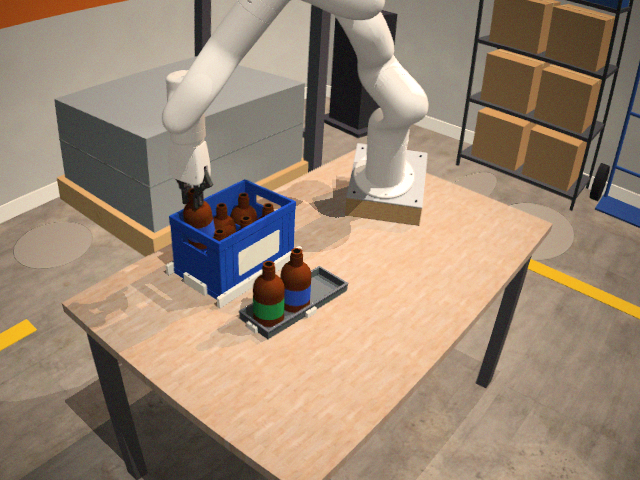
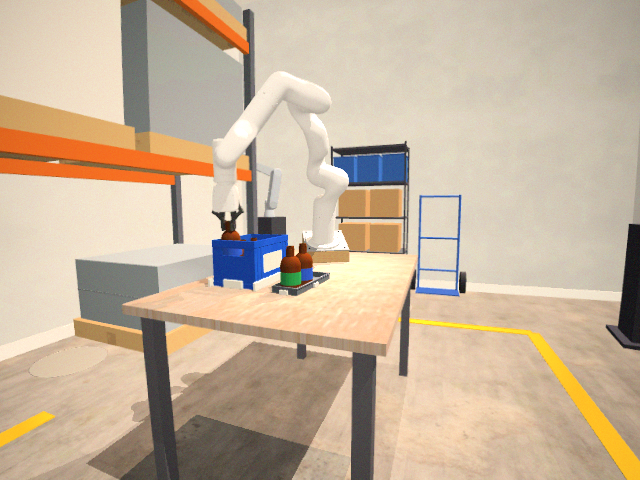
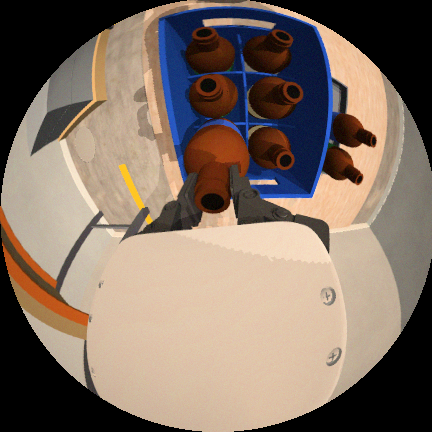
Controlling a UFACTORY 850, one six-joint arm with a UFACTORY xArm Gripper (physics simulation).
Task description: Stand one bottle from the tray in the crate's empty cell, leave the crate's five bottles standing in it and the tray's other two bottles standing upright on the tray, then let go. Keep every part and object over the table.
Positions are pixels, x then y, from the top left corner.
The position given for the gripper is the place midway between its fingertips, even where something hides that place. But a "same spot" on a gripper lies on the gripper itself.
Scene:
gripper: image 1; image 2 228, 230; image 3
green-labelled bottle: image 1; image 2; image 3 338, 164
same spot on gripper: [image 3: 248, 206] = [image 1: 201, 184]
same spot on green-labelled bottle: [image 1: 268, 289] = [image 2: 292, 260]

